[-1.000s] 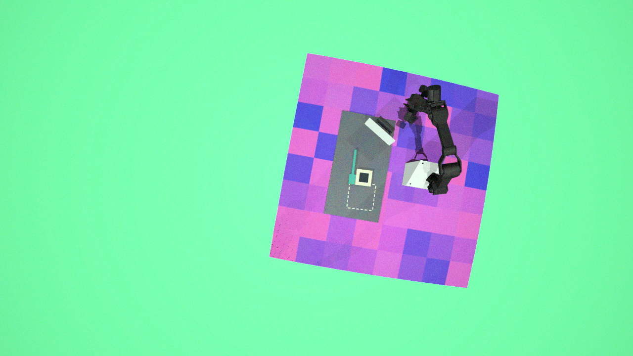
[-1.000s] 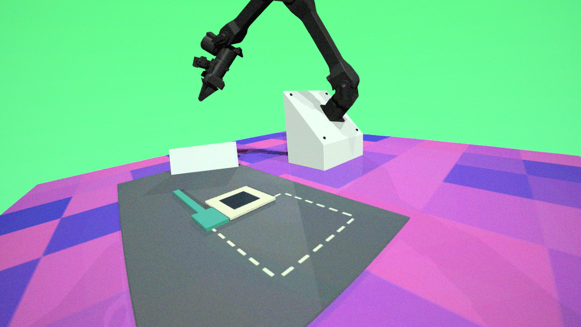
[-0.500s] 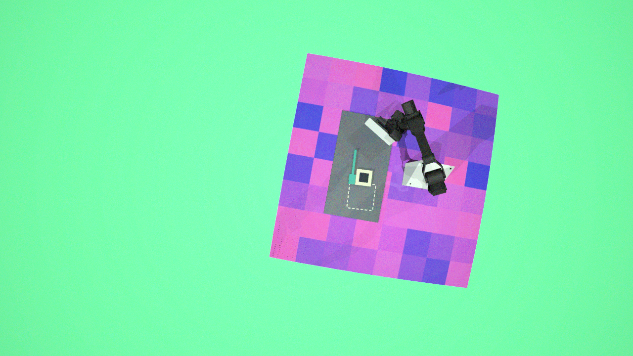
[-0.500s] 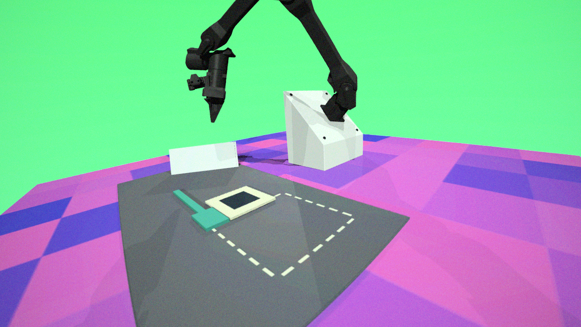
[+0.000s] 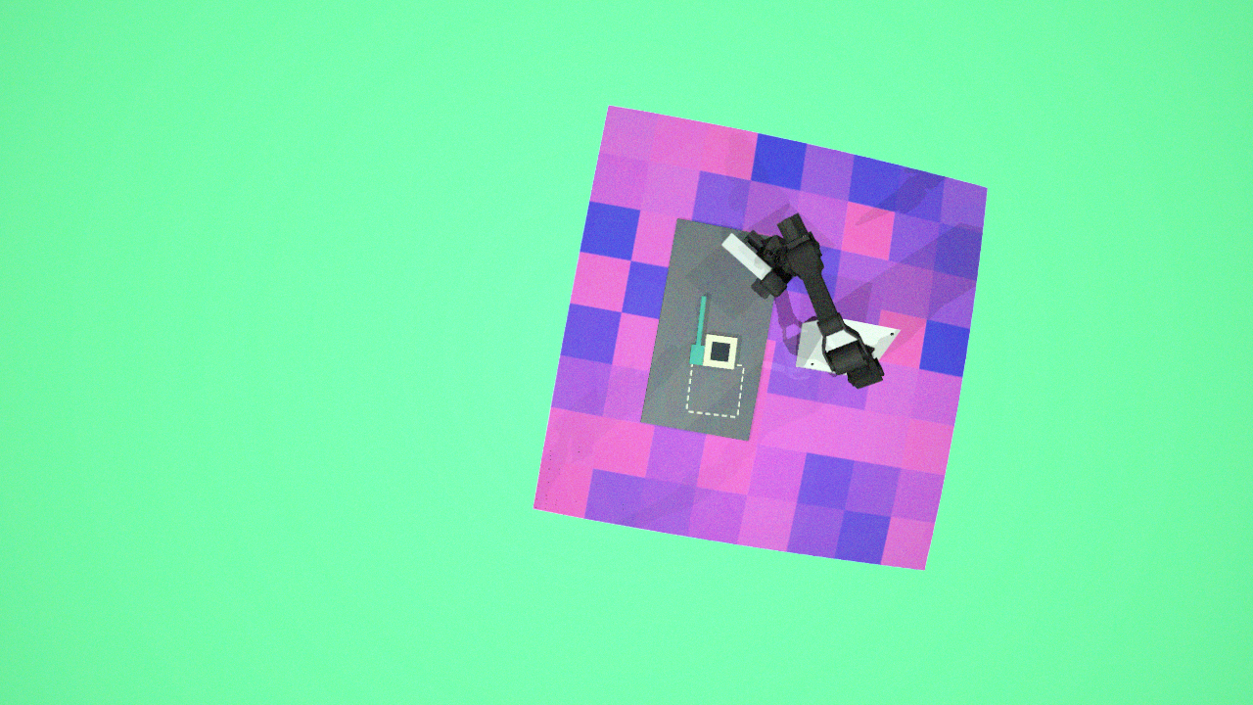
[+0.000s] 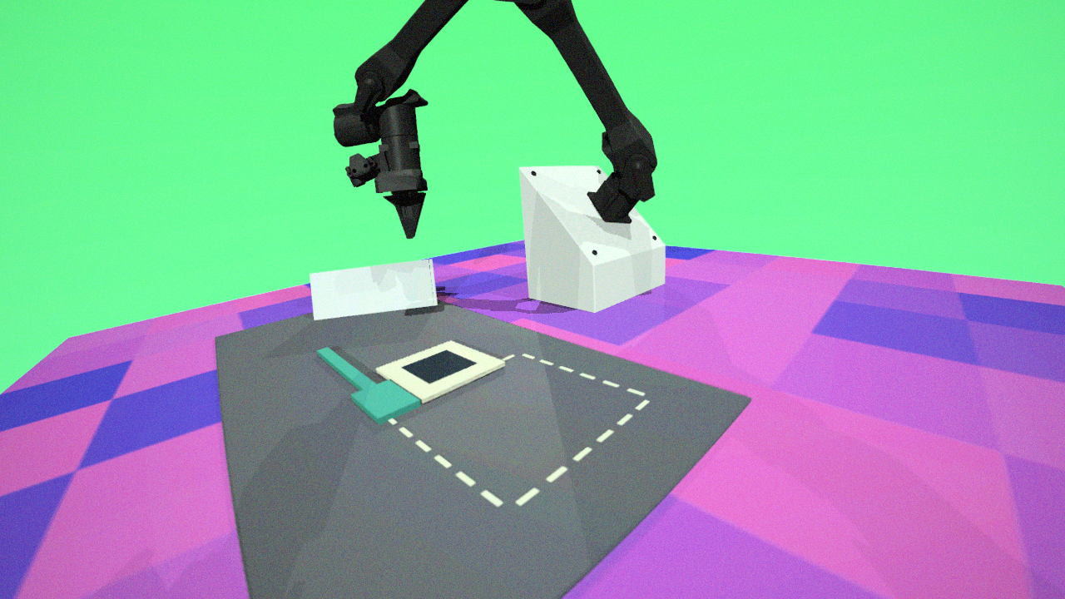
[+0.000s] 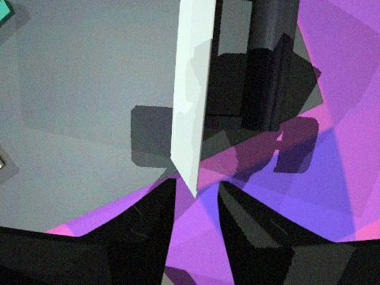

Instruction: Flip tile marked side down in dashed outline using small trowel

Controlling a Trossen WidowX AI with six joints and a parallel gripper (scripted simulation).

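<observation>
The small trowel lies 8 cm below my gripper tip, 5 cm to the right of it and 3 cm ahead of it. Also, from my gripper tip: cream tile 27 cm to the left, 11 cm below, 8 cm ahead; then dark mat 20 cm to the left, 13 cm below, 11 cm ahead; then teal l-shaped strip 24 cm to the left, 15 cm ahead, 11 cm below.
</observation>
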